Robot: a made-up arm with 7 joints. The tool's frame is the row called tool.
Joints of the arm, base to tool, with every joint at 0 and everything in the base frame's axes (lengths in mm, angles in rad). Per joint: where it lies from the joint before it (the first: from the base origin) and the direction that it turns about. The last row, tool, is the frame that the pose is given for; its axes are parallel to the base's.
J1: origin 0.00 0.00 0.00 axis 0 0.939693 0.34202
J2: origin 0.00 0.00 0.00 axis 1 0 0
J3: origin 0.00 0.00 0.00 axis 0 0 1
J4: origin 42.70 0.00 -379.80 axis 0 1 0
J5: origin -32.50 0.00 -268.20 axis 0 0 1
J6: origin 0.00 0.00 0.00 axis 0 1 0
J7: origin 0.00 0.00 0.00 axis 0 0 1
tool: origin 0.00 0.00 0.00
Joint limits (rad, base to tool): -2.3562..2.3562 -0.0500..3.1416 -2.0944..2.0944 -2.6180..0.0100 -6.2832..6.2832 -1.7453..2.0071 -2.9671..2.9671
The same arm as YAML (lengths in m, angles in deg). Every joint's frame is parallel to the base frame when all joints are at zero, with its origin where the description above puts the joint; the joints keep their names.
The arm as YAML. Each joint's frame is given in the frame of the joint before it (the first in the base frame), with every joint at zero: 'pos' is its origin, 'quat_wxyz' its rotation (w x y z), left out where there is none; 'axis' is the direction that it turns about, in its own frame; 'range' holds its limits. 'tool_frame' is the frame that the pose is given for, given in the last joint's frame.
length_unit: m
angle_unit: deg
joints:
  - joint: J1
    pos: [0.0, 0.0, 0.0]
    axis: [0.0, 0.9397, 0.342]
    range: [-135.0, 135.0]
  - joint: J2
    pos: [0.0, 0.0, 0.0]
    axis: [1.0, 0.0, 0.0]
    range: [-2.86, 180.0]
  - joint: J3
    pos: [0.0, 0.0, 0.0]
    axis: [0.0, 0.0, 1.0]
    range: [-120.0, 120.0]
  - joint: J4
    pos: [0.0427, 0.0, -0.3798]
    axis: [0.0, 1.0, 0.0]
    range: [-150.0, 0.57]
  - joint: J5
    pos: [-0.0325, 0.0, -0.2682]
    axis: [0.0, 0.0, 1.0]
    range: [-360.0, 360.0]
  - joint: J6
    pos: [0.0, 0.0, 0.0]
    axis: [0.0, 1.0, 0.0]
    range: [-100.0, 115.0]
  - joint: J7
    pos: [0.0, 0.0, 0.0]
    axis: [0.0, 0.0, 1.0]
    range: [-170.0, 170.0]
tool_frame:
  pos: [0.0, 0.0, 0.0]

